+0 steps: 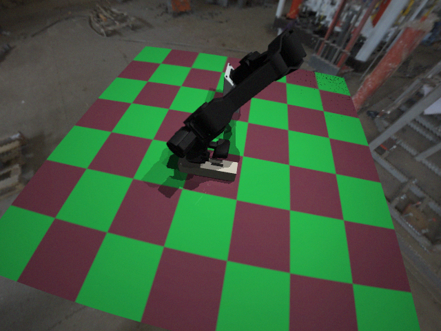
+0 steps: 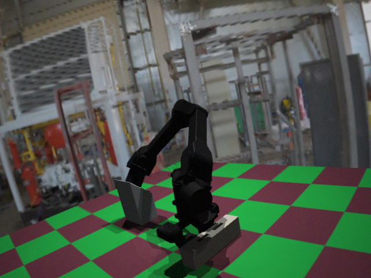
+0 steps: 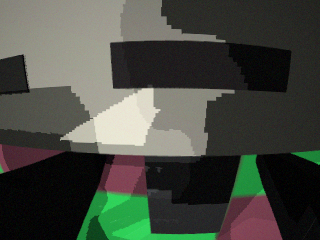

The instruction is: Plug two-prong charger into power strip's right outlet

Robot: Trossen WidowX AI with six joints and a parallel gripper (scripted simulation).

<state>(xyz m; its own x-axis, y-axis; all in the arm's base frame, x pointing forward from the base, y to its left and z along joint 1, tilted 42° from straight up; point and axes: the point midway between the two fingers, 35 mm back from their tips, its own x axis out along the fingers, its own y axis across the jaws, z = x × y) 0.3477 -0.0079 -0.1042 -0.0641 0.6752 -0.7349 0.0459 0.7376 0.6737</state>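
Right now the black two-prong charger is 20 mm ahead of my gripper tip and 10 mm above it.
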